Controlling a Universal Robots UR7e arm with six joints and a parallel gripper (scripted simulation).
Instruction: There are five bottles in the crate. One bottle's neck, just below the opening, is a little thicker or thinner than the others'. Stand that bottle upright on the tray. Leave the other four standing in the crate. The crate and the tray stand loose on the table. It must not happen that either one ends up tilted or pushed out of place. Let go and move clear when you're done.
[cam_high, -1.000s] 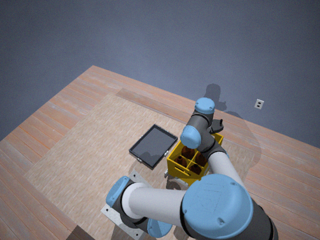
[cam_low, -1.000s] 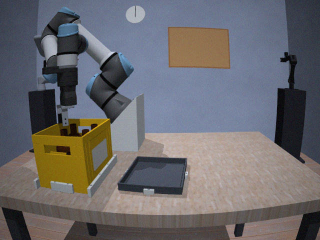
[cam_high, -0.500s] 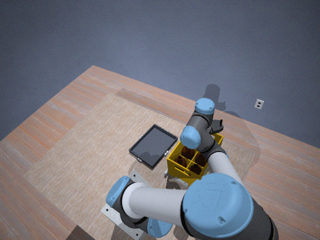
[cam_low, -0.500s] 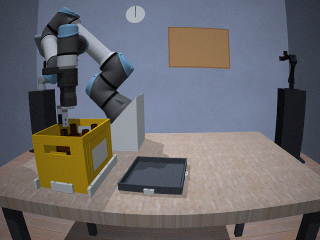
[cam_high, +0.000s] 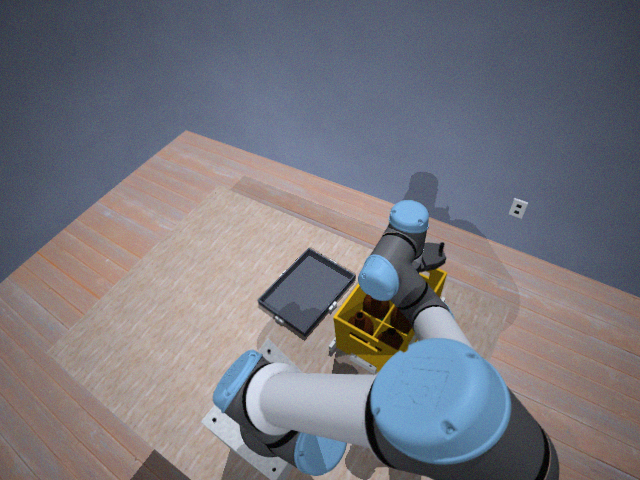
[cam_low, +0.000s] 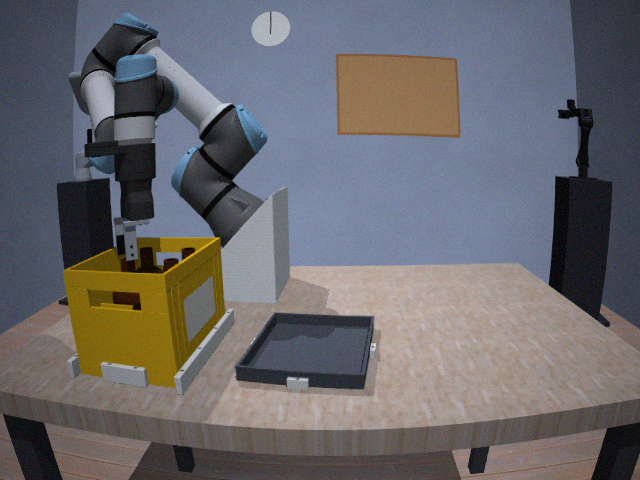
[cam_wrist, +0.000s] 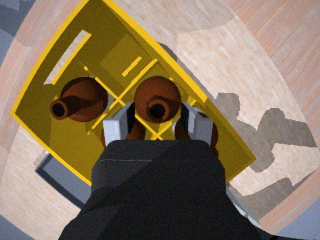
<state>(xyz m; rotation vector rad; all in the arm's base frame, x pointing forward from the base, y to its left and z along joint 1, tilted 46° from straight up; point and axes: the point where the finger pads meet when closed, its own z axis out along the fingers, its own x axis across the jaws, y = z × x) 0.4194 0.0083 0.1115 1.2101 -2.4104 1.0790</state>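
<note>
The yellow crate is 100 mm below my hand and 40 mm to the left of it. From my hand the other things lie so: dark tray 310 mm to the left, 170 mm below, 60 mm behind; then bottle 100 mm below, 90 mm to the left, 80 mm ahead.
</note>
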